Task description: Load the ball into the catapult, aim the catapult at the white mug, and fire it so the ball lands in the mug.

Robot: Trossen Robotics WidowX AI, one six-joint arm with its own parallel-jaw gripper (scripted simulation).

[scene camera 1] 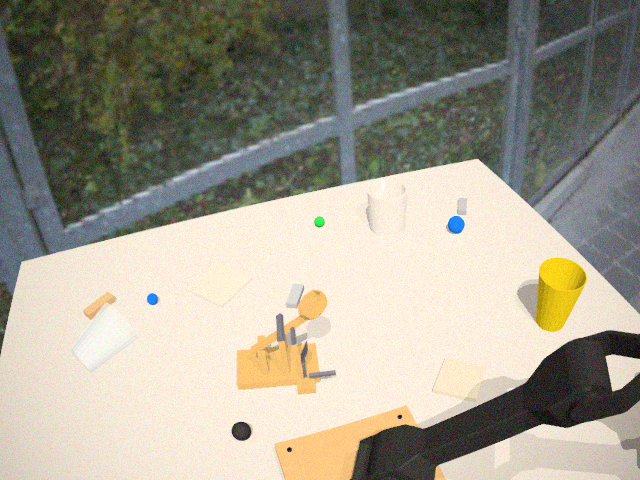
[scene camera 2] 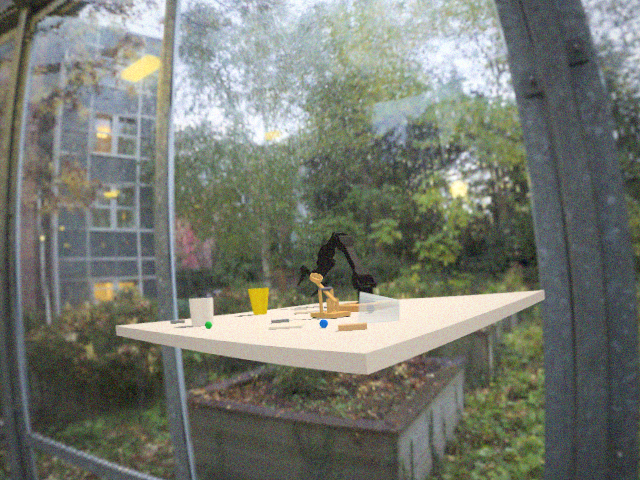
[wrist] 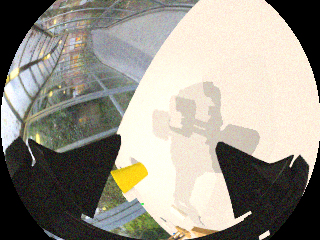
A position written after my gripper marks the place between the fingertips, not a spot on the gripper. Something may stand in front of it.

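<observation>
Wooden catapult (scene camera 1: pixel 259 367) (scene camera 2: pixel 333 311). Yellow cup (scene camera 1: pixel 561 281). My gripper (wrist: pixel 171 144): open, holds nothing.
</observation>
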